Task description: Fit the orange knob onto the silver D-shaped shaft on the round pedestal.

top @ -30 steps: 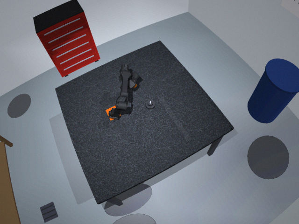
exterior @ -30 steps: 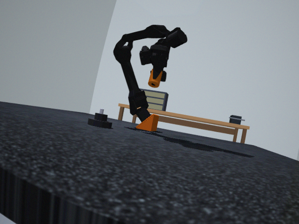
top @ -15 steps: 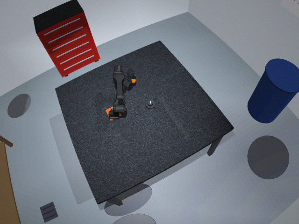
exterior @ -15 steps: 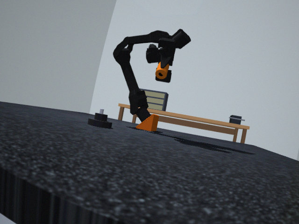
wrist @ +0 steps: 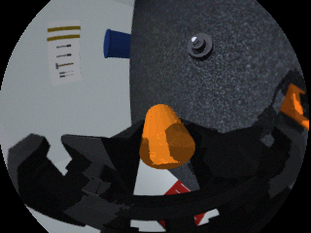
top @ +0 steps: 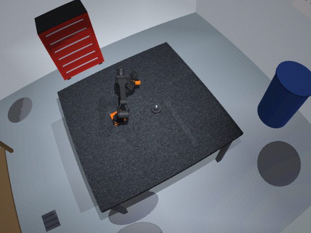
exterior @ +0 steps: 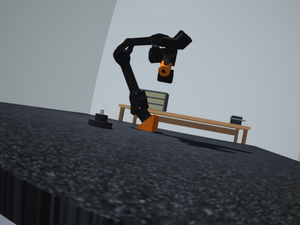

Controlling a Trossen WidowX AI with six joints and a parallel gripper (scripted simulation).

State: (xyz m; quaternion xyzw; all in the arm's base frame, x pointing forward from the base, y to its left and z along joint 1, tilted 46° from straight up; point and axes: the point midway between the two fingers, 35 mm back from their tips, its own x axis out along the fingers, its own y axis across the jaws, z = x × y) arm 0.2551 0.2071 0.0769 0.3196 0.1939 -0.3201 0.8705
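My gripper tip is now 3 cm past the orange knob and 2 cm below it. From my gripper tip the other things lie so: round black pedestal 6 cm ahead, 17 cm to the right, 20 cm below.
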